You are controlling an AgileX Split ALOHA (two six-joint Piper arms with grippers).
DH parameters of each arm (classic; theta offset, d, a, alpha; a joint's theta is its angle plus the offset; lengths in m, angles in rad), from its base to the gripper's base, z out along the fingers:
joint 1: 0 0.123 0 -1.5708
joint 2: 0.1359 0 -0.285 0
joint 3: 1.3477 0 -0.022 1.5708
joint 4: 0 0.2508 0 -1.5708
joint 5: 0 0 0.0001 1.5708
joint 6: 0 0.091 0 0
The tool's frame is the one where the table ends.
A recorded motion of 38 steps. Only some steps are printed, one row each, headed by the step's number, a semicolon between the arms.
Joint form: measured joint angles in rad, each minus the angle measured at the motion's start. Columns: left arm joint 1, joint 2, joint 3, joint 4, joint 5, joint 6; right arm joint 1, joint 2, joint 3, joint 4, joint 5, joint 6.
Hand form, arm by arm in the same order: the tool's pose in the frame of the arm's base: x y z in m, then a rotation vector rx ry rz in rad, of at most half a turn. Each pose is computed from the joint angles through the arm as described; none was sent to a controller.
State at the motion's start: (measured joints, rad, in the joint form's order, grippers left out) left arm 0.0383 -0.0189 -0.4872 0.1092 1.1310 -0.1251; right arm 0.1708 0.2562 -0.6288 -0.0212 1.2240 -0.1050
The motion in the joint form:
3: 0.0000 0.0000 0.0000 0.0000 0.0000 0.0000; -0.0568 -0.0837 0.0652 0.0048 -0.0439 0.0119
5: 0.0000 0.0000 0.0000 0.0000 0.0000 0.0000; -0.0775 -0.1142 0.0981 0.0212 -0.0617 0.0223
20: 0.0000 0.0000 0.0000 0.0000 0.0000 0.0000; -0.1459 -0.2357 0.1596 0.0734 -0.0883 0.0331
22: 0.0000 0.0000 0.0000 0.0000 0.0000 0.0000; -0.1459 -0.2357 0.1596 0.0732 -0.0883 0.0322
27: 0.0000 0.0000 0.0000 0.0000 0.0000 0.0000; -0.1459 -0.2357 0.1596 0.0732 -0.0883 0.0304
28: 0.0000 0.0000 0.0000 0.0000 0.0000 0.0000; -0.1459 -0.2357 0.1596 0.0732 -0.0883 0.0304
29: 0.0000 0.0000 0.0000 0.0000 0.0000 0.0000; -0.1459 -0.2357 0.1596 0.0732 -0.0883 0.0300
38: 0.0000 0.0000 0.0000 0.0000 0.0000 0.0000; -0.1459 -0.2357 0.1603 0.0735 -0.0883 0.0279
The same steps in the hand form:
3: -0.0099 0.0086 0.2684 -0.1818 2.0964 0.0799; 0.0105 -0.0002 0.2857 -0.2340 2.2604 -0.0095
5: -0.0099 0.0086 0.2684 -0.1818 2.0964 0.0799; 0.0091 0.0008 0.2779 -0.1984 2.2485 0.0057
20: -0.0099 0.0086 0.2684 -0.1818 2.0964 0.0799; -0.0022 0.0043 0.2630 -0.1082 2.1669 0.0370
22: -0.0099 0.0086 0.2684 -0.1818 2.0964 0.0799; -0.0022 0.0042 0.2630 -0.1092 2.1668 0.0363
27: -0.0099 0.0086 0.2684 -0.1818 2.0964 0.0799; -0.0022 0.0042 0.2630 -0.1111 2.1667 0.0352
28: -0.0099 0.0086 0.2684 -0.1818 2.0964 0.0799; -0.0022 0.0042 0.2630 -0.1111 2.1667 0.0352
29: -0.0099 0.0086 0.2684 -0.1818 2.0964 0.0799; -0.0022 0.0042 0.2630 -0.1115 2.1667 0.0350
38: -0.0099 0.0086 0.2684 -0.1818 2.0964 0.0799; -0.0022 0.0043 0.2628 -0.1138 2.1672 0.0342

